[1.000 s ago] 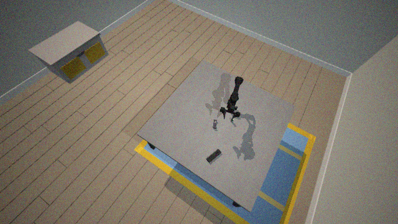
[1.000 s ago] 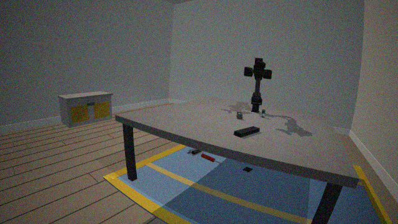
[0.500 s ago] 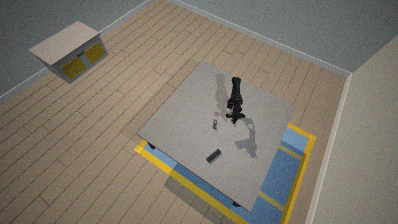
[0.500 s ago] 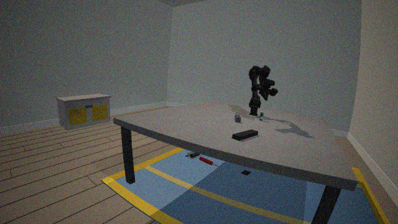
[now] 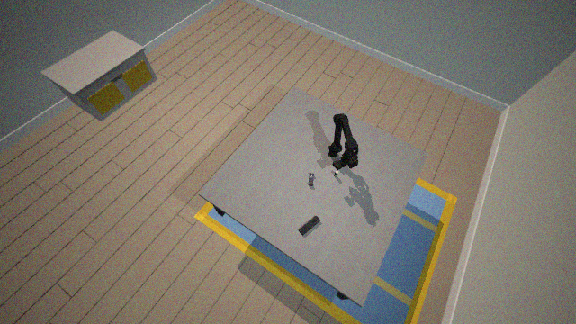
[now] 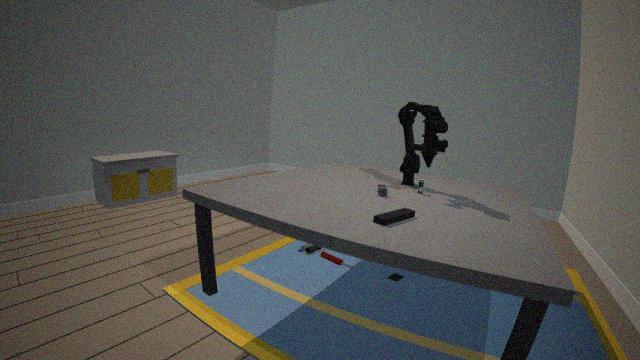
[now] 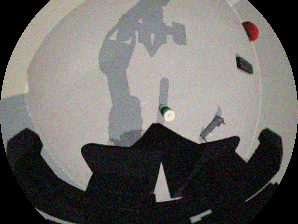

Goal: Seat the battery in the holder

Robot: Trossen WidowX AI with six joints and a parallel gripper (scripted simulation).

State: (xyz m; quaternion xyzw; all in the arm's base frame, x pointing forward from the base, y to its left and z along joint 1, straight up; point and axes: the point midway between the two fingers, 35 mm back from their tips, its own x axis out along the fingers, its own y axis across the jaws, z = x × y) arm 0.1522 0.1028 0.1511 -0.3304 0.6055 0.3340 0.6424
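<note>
My gripper tip is now 30 mm short of the battery, 20 mm to the left of it and 90 mm above it. Round my gripper tip: red screwdriver (460 mm ahead, 240 mm to the right, 310 mm below).
</note>
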